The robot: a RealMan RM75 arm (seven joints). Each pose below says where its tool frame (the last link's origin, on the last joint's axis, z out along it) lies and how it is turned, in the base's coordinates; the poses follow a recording.
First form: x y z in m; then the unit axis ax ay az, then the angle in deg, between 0 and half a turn.
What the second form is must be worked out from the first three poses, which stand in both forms.
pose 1, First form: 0.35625 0.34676 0.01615 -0.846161 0.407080 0.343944 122.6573
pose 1, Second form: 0.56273 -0.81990 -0.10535 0.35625; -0.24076 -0.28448 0.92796 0.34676; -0.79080 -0.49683 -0.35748 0.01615; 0 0 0 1
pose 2, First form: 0.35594 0.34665 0.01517 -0.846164 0.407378 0.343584 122.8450
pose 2, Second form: 0.56196 -0.82033 -0.10616 0.35594; -0.24301 -0.28640 0.92678 0.34665; -0.79066 -0.49501 -0.36029 0.01517; 0 0 0 1
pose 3, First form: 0.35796 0.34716 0.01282 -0.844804 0.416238 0.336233 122.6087
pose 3, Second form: 0.55940 -0.82437 -0.08650 0.35796; -0.25790 -0.27228 0.92701 0.34716; -0.78775 -0.49626 -0.36492 0.01282; 0 0 0 1
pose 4, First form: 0.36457 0.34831 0.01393 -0.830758 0.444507 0.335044 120.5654
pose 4, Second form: 0.53260 -0.84555 -0.03714 0.36457; -0.26857 -0.21046 0.93999 0.34831; -0.80263 -0.49066 -0.33918 0.01393; 0 0 0 1
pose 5, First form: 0.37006 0.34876 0.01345 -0.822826 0.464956 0.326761 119.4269
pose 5, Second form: 0.51837 -0.85515 0.00400 0.37006; -0.28594 -0.16891 0.94324 0.34876; -0.80593 -0.49009 -0.33208 0.01345; 0 0 0 1
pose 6, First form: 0.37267 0.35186 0.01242 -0.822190 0.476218 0.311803 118.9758
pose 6, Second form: 0.51903 -0.85399 0.03605 0.37267; -0.30845 -0.14779 0.93969 0.35186; -0.79716 -0.49885 -0.34012 0.01242; 0 0 0 1
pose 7, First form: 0.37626 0.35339 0.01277 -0.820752 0.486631 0.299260 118.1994
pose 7, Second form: 0.51941 -0.85188 0.06719 0.37626; -0.32440 -0.12383 0.93778 0.35339; -0.79055 -0.50889 -0.34067 0.01277; 0 0 0 1
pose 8, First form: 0.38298 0.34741 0.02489 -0.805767 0.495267 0.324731 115.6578
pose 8, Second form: 0.49739 -0.86458 0.07148 0.38298; -0.27915 -0.08150 0.95678 0.34741; -0.82139 -0.49585 -0.28189 0.02489; 0 0 0 1
